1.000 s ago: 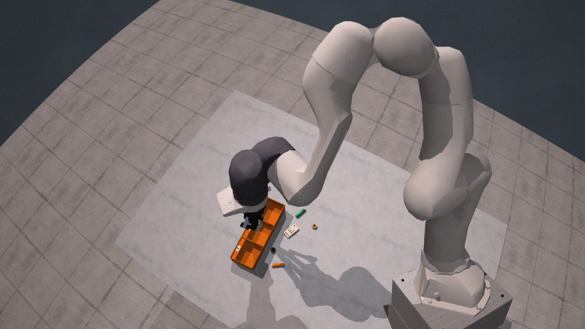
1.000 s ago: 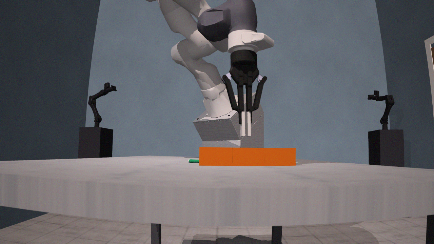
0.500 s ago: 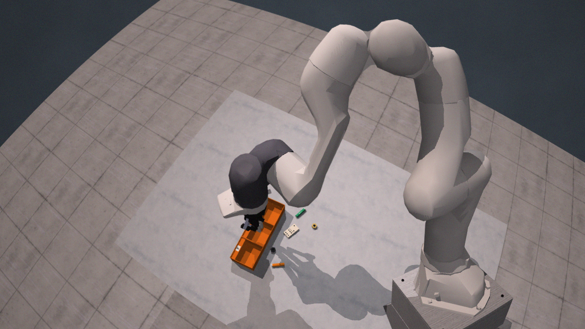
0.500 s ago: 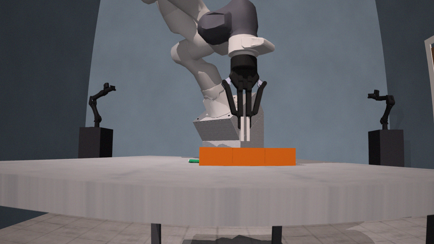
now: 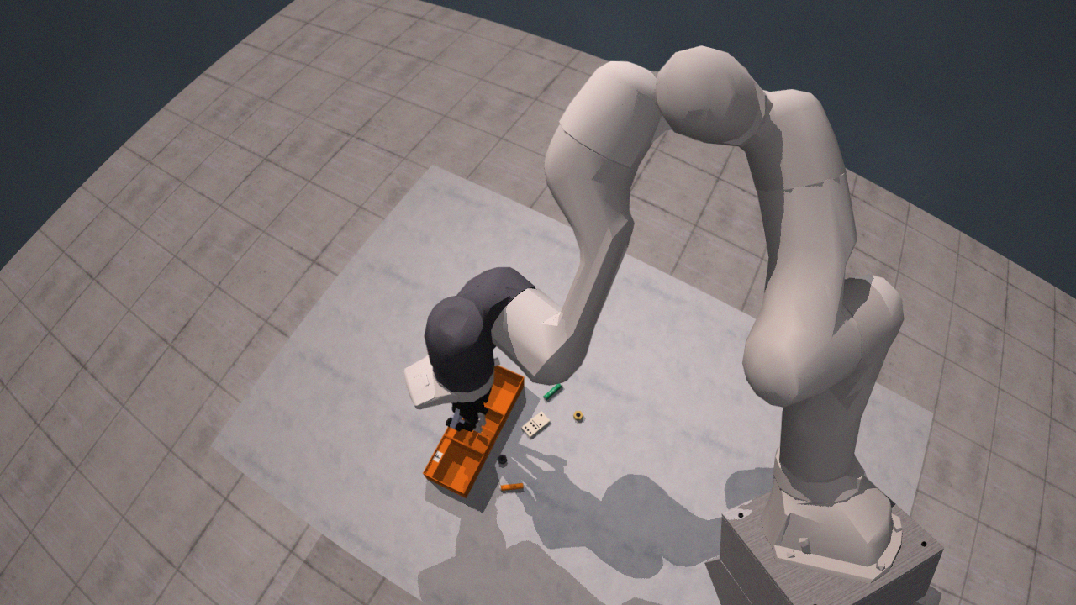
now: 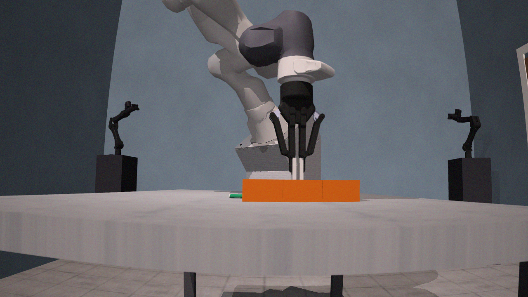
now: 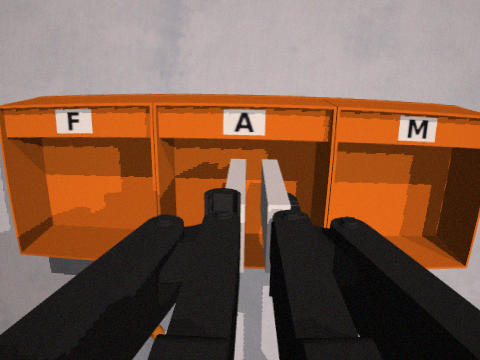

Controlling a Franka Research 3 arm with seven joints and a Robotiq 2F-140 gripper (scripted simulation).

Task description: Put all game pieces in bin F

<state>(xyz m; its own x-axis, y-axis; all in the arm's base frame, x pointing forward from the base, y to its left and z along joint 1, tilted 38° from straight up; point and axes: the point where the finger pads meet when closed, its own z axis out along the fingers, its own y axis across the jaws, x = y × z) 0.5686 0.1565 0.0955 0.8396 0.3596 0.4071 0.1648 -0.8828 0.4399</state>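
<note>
Right now the orange bin is 1 cm to the left of my hand and 4 cm below it. The rest, counted from my hand: orange battery (12 cm behind, 5 cm to the left, 6 cm below); then black nut (7 cm behind, 2 cm to the left, 6 cm below); then white domino (8 cm behind, 7 cm to the right, 6 cm below).
</note>
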